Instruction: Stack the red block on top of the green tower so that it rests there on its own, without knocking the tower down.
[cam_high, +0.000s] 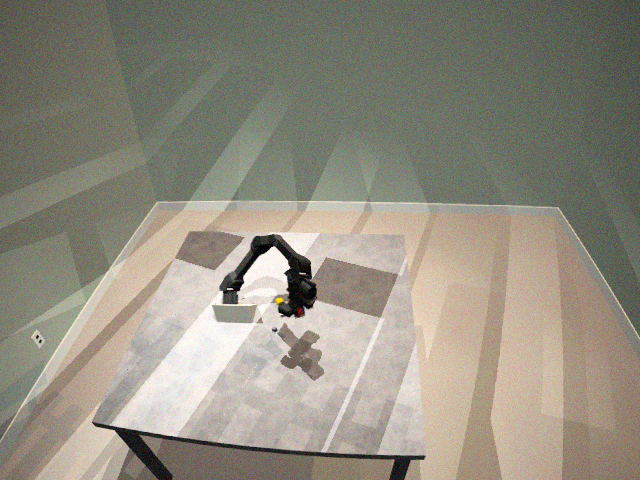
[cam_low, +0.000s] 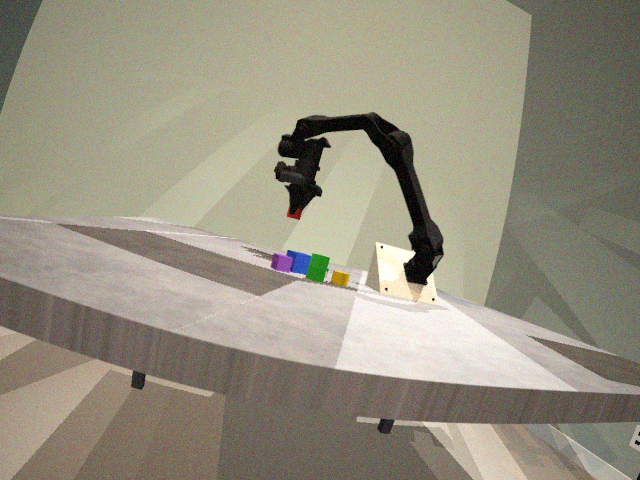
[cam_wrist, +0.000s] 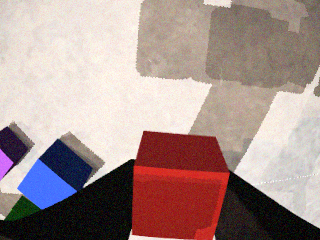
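The yellow block lies 11 cm behind my gripper tip, 18 cm to the left of it and 12 cm below it. From my gripper tip the other things lie so: red block 1 cm above; then purple block 3 cm ahead, 17 cm to the left, 12 cm below; then blue block 1 cm behind, 13 cm to the left, 11 cm below.
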